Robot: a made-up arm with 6 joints.
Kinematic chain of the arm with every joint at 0, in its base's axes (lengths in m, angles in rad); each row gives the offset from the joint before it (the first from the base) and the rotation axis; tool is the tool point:
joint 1: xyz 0 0 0.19 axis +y
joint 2: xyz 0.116 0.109 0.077 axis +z
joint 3: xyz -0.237 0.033 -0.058 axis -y
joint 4: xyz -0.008 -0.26 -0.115 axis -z
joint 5: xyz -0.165 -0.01 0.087 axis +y
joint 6: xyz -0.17 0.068 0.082 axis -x
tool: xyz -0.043 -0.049 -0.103
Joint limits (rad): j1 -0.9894..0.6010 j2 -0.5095..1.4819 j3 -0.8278..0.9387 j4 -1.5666..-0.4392 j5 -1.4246..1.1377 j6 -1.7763..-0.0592
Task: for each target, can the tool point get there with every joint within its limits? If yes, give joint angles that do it. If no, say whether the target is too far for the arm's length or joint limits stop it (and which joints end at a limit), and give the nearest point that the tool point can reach.
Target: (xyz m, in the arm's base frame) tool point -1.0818 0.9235 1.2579
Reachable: no: too far | nearest point -0.4269 0.2257 0.5879 | short by 1.168 m
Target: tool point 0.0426 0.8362 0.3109
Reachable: no: joint limits stop it (at a limit: joint 1, joint 2, joint 4, joint 5, joint 6) | nearest point -0.2730 0.2300 0.5537 | short by 0.725 m
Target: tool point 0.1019 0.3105 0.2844
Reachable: no: joint limits stop it (at a limit: joint 1, joint 2, joint 3, joint 4, joint 5, joint 6) | nearest point 0.0243 0.1036 0.5874 | short by 0.375 m
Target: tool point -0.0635 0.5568 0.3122
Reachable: no: joint limits stop it (at a limit: joint 1, joint 2, joint 4, joint 5, joint 6) | nearest point -0.3130 0.2380 0.5207 | short by 0.455 m
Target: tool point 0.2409 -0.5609 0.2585
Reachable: yes | joints -0.2747 1.2171 0.3207 -0.5714 0.7350 -0.5095
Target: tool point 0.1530 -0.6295 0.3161
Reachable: yes | joints -0.2407 0.8983 -0.2523 -1.1537 -0.0701 -1.5668
